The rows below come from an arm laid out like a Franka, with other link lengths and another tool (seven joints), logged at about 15 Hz.
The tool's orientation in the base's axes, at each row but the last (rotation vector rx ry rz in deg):
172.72, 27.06, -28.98
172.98, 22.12, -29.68
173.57, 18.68, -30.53
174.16, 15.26, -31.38
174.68, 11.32, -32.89
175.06, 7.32, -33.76
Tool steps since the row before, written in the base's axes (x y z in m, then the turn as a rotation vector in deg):
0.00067, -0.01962, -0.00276, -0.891, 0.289, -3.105
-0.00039, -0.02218, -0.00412, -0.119, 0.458, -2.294
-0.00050, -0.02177, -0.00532, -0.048, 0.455, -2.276
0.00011, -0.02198, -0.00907, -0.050, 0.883, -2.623
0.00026, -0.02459, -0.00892, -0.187, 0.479, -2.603
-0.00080, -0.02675, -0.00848, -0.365, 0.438, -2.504
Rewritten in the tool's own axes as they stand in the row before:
-0.00418, 0.01889, 0.00431, 0.294, -0.540, 3.184
-0.00420, 0.02131, 0.00611, 0.767, -0.498, 2.156
-0.00295, 0.02109, 0.00699, 0.825, -0.480, 2.116
-0.00027, 0.02156, 0.01002, 1.014, -0.905, 2.411
0.00057, 0.02433, 0.00959, 0.832, -0.522, 2.465
0.00040, 0.02649, 0.00930, 0.628, -0.496, 2.440

